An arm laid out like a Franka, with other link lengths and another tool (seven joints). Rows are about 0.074 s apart.
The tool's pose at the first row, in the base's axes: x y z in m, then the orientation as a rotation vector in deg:
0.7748 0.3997 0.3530 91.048 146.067 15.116
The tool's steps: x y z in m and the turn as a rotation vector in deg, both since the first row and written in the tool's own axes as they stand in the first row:
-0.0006 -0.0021 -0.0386 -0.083 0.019 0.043
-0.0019 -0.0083 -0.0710 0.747 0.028 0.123
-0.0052 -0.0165 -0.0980 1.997 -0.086 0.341
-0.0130 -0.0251 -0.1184 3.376 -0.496 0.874
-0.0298 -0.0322 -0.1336 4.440 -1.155 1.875
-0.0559 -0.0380 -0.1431 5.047 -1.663 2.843
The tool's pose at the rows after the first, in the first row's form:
0.7656 0.3951 0.3903 91.081 146.005 15.239
0.7543 0.3887 0.4206 91.475 146.396 14.229
0.7432 0.3800 0.4453 92.158 146.806 12.599
0.7351 0.3676 0.4635 93.209 146.810 10.575
0.7332 0.3482 0.4771 94.688 146.092 8.776
0.7377 0.3215 0.4855 96.005 145.267 7.675

